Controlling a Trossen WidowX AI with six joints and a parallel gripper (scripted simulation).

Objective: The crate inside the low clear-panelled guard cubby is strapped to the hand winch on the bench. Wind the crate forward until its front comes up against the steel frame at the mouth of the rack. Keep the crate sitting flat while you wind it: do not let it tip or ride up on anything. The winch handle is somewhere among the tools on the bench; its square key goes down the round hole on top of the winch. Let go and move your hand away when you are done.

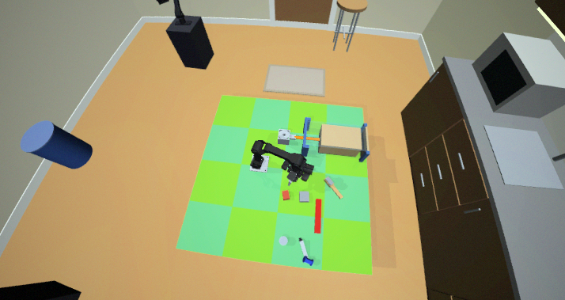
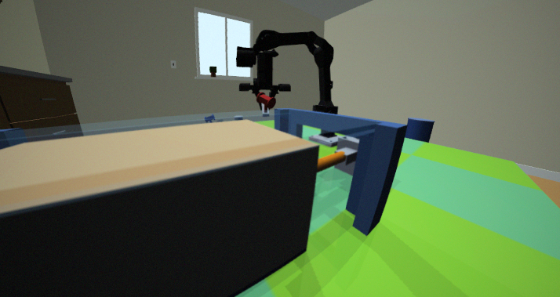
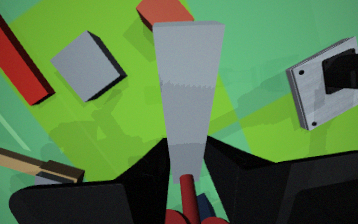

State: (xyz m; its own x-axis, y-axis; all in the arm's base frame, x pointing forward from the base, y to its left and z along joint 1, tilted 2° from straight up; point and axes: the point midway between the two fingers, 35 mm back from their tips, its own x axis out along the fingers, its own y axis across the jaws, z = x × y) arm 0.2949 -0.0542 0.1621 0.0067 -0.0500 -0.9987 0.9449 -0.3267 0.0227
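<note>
Now: the red knob 20 mm ahead of my gripper tip, 50 mm to the left of it and 30 mm above it. From my gripper tip the other things lie so: grey block 90 mm ahead, 110 mm to the right, 120 mm below; then brush 290 mm ahead, 10 mm to the left, 120 mm below; then red-knobbed crank handle 20 mm above.
</note>
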